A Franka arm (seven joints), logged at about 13 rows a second.
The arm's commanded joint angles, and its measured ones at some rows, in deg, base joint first. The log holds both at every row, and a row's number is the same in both.
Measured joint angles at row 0:
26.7 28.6 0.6 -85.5 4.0 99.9 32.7
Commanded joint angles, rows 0 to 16:
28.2 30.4 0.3 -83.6 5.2 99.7 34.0
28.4 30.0 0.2 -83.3 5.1 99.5 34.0
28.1 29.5 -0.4 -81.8 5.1 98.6 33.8
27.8 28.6 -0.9 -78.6 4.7 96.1 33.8
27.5 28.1 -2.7 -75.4 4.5 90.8 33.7
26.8 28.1 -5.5 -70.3 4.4 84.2 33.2
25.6 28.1 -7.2 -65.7 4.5 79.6 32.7
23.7 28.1 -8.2 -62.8 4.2 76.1 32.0
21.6 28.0 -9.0 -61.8 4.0 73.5 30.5
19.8 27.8 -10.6 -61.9 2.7 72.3 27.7
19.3 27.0 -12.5 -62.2 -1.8 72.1 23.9
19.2 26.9 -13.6 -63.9 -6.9 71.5 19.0
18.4 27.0 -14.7 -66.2 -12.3 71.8 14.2
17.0 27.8 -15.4 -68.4 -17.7 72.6 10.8
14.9 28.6 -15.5 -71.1 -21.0 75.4 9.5
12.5 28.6 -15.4 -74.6 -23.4 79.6 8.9
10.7 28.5 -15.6 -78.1 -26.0 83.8 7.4
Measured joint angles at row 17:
13.3 28.8 -15.4 -71.9 -21.5 77.9 9.7
